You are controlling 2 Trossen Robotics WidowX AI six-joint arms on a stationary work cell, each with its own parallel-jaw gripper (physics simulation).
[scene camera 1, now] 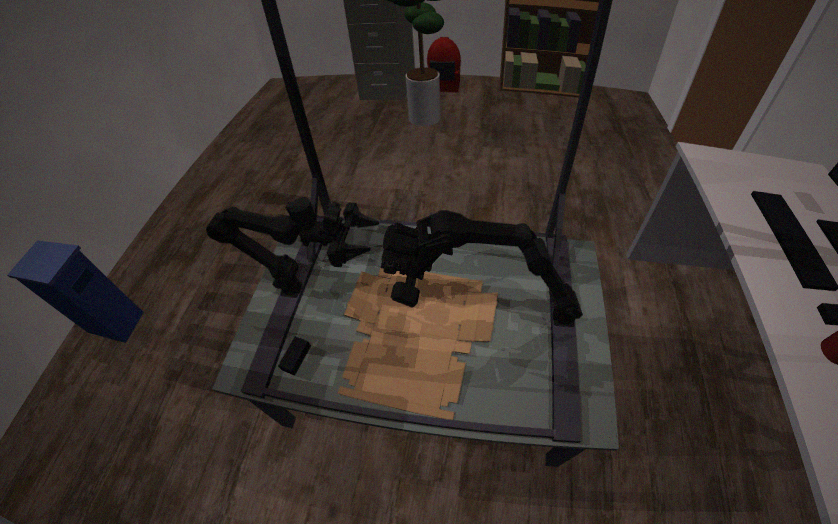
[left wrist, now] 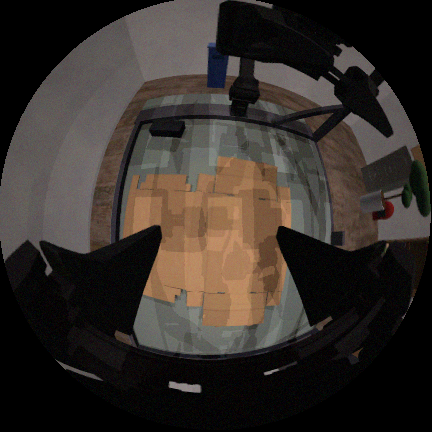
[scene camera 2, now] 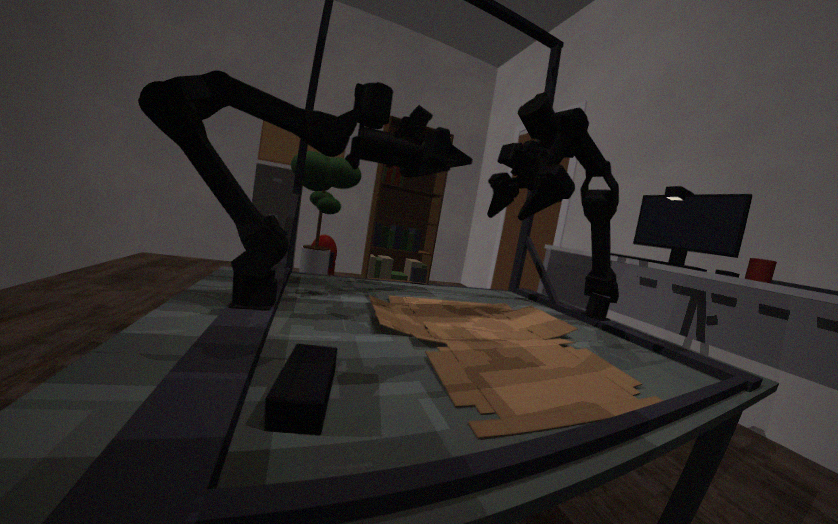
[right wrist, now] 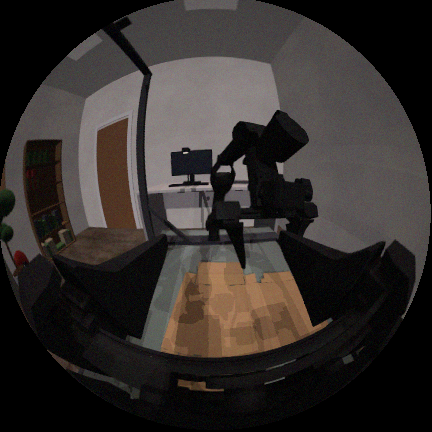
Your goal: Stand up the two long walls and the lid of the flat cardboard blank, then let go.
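Seen in the pictures: left gripper, between the fingertips: point(scene camera 1: 397, 285) point(left wrist: 220, 231) point(scene camera 2: 503, 217) point(right wrist: 269, 264); right gripper, between the fingertips: point(scene camera 1: 374, 235) point(scene camera 2: 460, 165) point(right wrist: 224, 238); left arm's base, origin of its link: point(scene camera 1: 563, 317) point(scene camera 2: 595, 317) point(right wrist: 213, 237); right arm's base, origin of its link: point(scene camera 1: 291, 289) point(left wrist: 237, 110) point(scene camera 2: 252, 303).
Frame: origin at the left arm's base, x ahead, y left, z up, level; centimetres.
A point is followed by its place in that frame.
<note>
The brown cardboard blank point(scene camera 1: 414, 355) @[x 45.2, y 17.6, z -0.9 cm] point(scene camera 2: 543, 386) @[x 50.0, y 26.5, z -1.4 cm] point(left wrist: 175, 260) @[x 42.0, y 17.5, z -0.9 cm] point(right wrist: 225, 305) @[x 41.9, y 2.8, z -1.7 cm] lies spread out on the table, with its long walls and lid down; a side flap at its far left in scene camera 2 looks slightly raised. My left gripper point(scene camera 2: 507, 217) @[x 49.7, y 8.7, z 22.2 cm] point(left wrist: 220, 231) @[x 49.7, y 8.7, z 22.2 cm] is open and empty, pointing down high above the blank's far part; its fingertips are hard to make out in scene camera 1. My right gripper point(scene camera 1: 373, 236) @[x 56.4, y 0.4, z 31.7 cm] is open and empty, held level above the table's far left, beside the left gripper and clear of the blank.
A black block point(scene camera 1: 295, 354) @[x 80.8, y 24.1, z 1.5 cm] point(scene camera 2: 302, 389) @[x 82.1, y 27.6, z 1.5 cm] point(left wrist: 167, 128) @[x 79.6, y 22.8, z 1.6 cm] lies on the table left of the blank in the scene views. Dark frame rails point(scene camera 1: 407, 417) @[x 43.8, y 37.0, z 0.1 cm] point(scene camera 2: 469, 472) @[x 69.8, y 37.7, z 0.1 cm] border the work area, and upright posts point(scene camera 1: 296, 105) @[x 87.7, y -34.2, z 50.8 cm] point(scene camera 2: 316, 74) @[x 88.1, y -34.0, z 56.0 cm] stand at the back.
</note>
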